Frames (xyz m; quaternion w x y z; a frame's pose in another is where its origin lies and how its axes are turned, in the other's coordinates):
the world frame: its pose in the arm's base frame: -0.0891 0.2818 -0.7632 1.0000 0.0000 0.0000 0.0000
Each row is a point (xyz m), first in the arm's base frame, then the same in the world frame.
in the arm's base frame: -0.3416 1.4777 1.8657
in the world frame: -0.2525 1.1959 2.6289
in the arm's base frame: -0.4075 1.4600 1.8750
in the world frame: -0.3184 1.1782 2.6382
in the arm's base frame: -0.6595 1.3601 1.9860
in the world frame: -0.5704 1.0783 2.7492
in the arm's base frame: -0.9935 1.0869 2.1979
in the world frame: -0.9044 0.8051 2.9611
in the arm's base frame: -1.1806 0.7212 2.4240
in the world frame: -1.0915 0.4394 3.1872
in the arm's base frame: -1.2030 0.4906 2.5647
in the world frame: -1.1139 0.2088 3.3279
